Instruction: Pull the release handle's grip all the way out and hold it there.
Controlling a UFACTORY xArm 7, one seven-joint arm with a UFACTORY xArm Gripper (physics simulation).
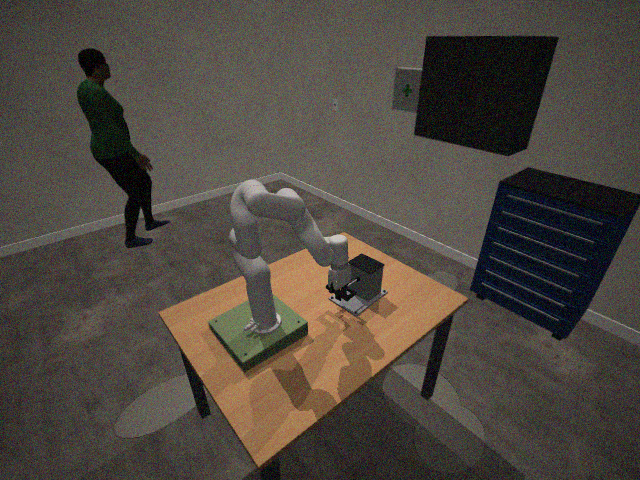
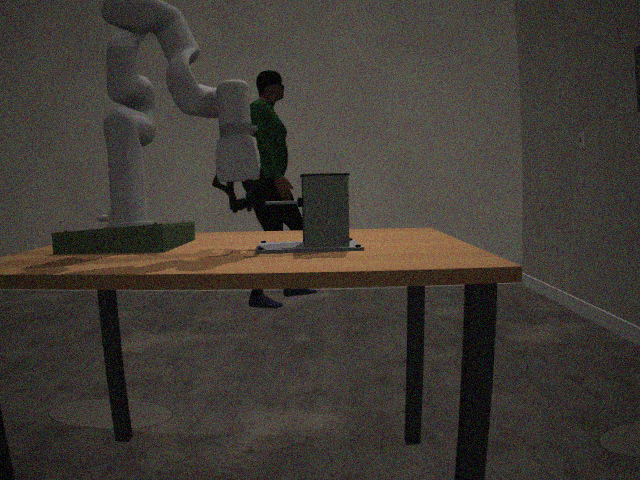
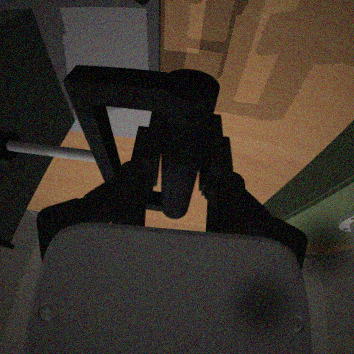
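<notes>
The release handle is a black bracket with a round bar grip (image 3: pixel 176 200). A silver rod (image 1: pixel 353 282) (image 2: pixel 281 203) (image 3: pixel 50 150) joins it to a grey box (image 1: pixel 368 281) (image 2: pixel 325 211) (image 3: pixel 22 95) with a dark top. A long stretch of rod shows between the box and the bracket. The box stands on a light base plate (image 1: pixel 355 306) (image 2: pixel 279 245) (image 3: pixel 105 37). My gripper (image 1: pixel 343 295) (image 2: pixel 241 204) (image 3: pixel 183 126) points down and is shut on the grip, one finger on each side, above the table on the robot's side of the box. The fingers hide the grip's middle.
The arm stands on a green block (image 1: pixel 235 335) (image 2: pixel 108 240) (image 3: pixel 325 212) on the wooden table (image 1: pixel 418 299) (image 2: pixel 413 253). A person in green (image 1: pixel 105 124) (image 2: pixel 272 139) is beyond the table. A blue drawer cabinet (image 1: pixel 537 258) and a dark wall box (image 1: pixel 480 93) are at the right.
</notes>
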